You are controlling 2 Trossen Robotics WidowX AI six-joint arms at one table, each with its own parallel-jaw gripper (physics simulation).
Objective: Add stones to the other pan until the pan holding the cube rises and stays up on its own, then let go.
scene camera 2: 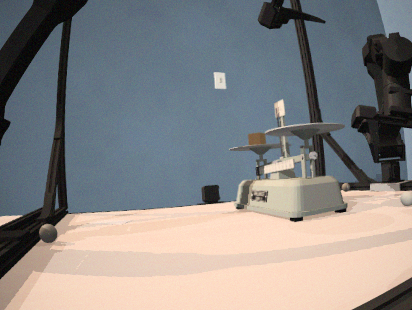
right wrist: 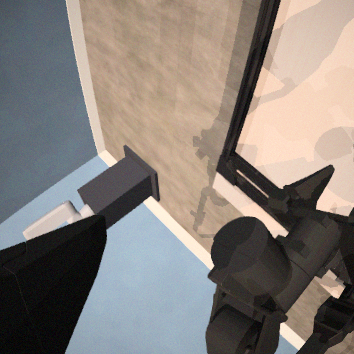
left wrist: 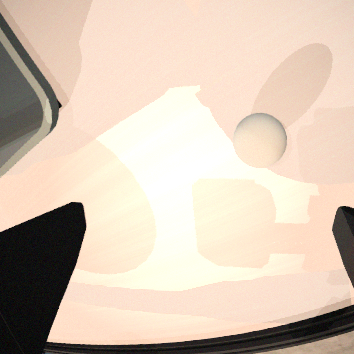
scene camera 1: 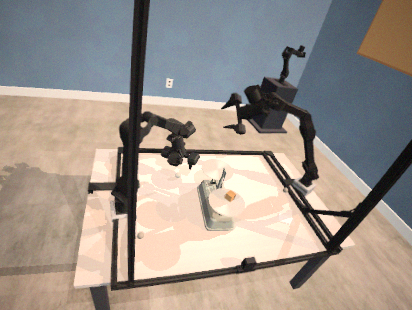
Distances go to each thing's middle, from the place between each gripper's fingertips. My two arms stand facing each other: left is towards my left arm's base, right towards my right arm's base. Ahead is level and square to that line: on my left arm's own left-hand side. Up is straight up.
Right now my left hand is 220 mm past the grey balance scale (scene camera 2: 283, 194), 110 mm to the left of it and 40 mm below it.
The grey balance scale is 250 mm behind my right hand, 230 mm below it and 50 mm to the left of it.
